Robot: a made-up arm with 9 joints. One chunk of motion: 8 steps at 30 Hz.
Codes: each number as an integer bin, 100 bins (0 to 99) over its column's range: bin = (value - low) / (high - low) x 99, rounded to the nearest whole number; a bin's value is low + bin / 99 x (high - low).
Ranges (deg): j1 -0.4..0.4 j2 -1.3..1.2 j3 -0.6..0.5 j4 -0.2..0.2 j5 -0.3..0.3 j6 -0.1..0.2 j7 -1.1..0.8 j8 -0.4..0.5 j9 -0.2..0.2
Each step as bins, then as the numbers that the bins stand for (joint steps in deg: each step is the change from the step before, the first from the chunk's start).
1 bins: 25 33 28 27 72 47 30 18 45
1 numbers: -0.198 -0.467 -0.289 -0.091 0.136 0.042 -0.524 -0.236 -0.018
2 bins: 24 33 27 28 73 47 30 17 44
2 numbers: -0.206 -0.467 -0.300 -0.087 0.142 0.042 -0.524 -0.245 -0.022
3 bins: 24 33 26 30 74 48 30 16 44
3 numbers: -0.206 -0.467 -0.311 -0.079 0.148 0.045 -0.524 -0.255 -0.022
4 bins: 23 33 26 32 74 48 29 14 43
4 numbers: -0.214 -0.467 -0.311 -0.071 0.148 0.045 -0.543 -0.273 -0.026
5 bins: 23 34 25 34 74 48 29 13 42
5 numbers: -0.214 -0.441 -0.322 -0.063 0.148 0.045 -0.543 -0.282 -0.030
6 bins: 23 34 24 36 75 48 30 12 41
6 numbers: -0.214 -0.441 -0.333 -0.055 0.155 0.045 -0.524 -0.291 -0.034
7 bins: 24 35 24 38 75 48 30 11 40
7 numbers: -0.206 -0.416 -0.333 -0.046 0.155 0.045 -0.524 -0.300 -0.038
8 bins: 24 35 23 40 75 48 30 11 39
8 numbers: -0.206 -0.416 -0.344 -0.038 0.155 0.045 -0.524 -0.300 -0.042
